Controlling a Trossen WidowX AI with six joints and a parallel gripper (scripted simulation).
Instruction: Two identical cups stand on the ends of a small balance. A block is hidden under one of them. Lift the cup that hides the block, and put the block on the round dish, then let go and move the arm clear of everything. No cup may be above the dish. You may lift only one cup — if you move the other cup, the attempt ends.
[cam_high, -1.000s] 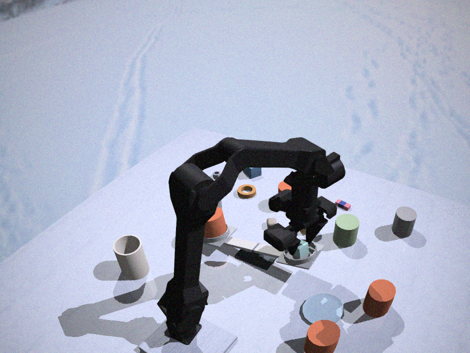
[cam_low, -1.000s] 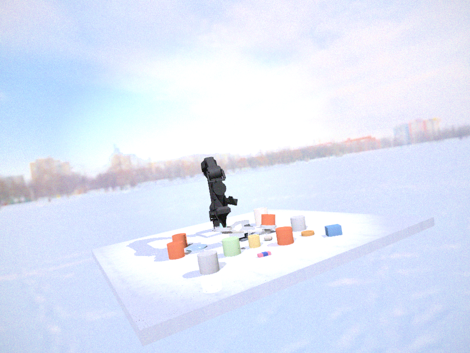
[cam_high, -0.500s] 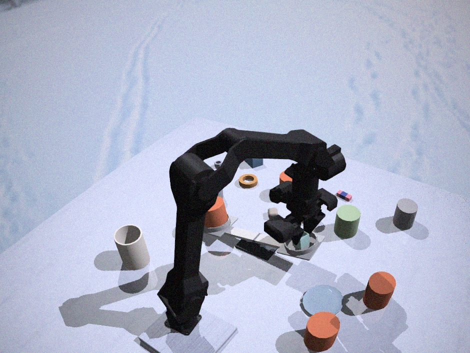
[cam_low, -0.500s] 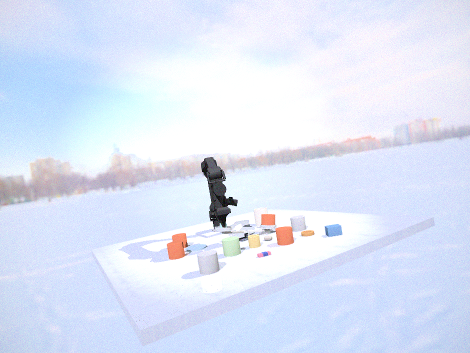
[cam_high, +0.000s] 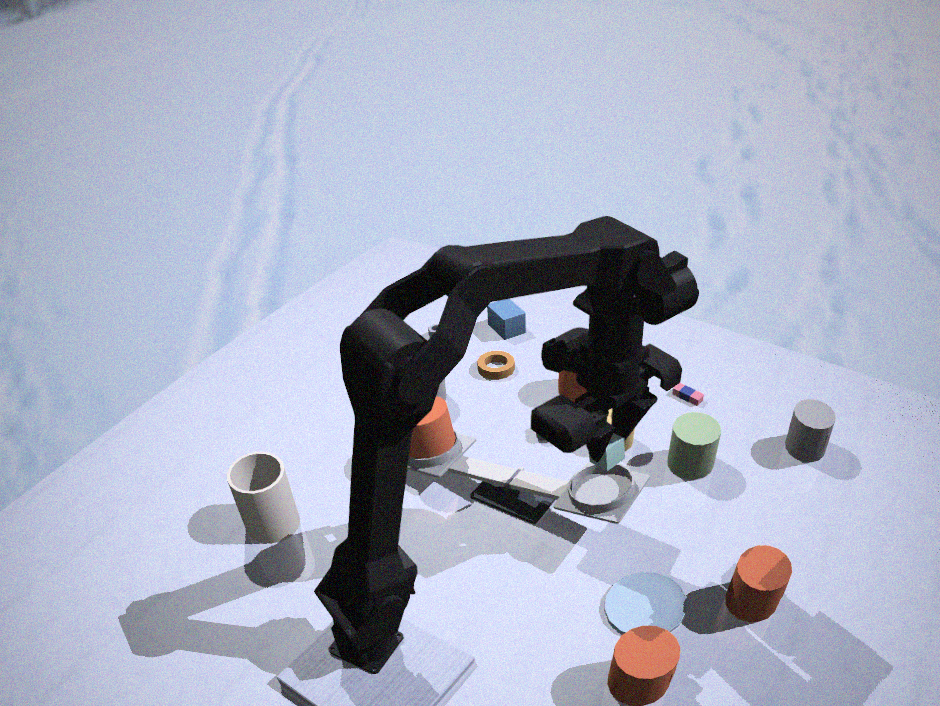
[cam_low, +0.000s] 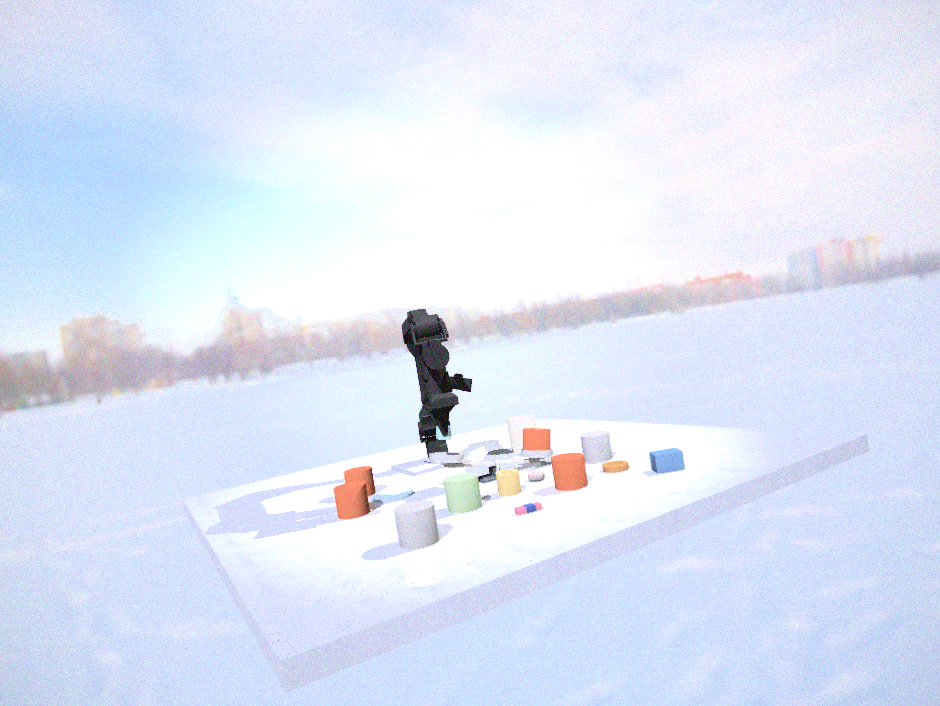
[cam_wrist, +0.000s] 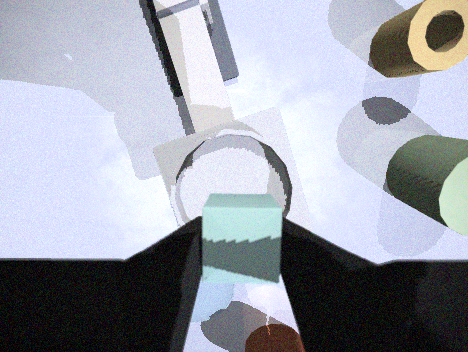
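Right now the round light-blue dish is 100 mm behind my gripper tip, 100 mm to the right of it and 130 mm below it. Also, from my gripper tip: green cylinder 180 mm ahead, 80 mm to the right, 90 mm below; pale teal block 10 mm above; cream cup 170 mm behind, 390 mm to the left, 90 mm below.
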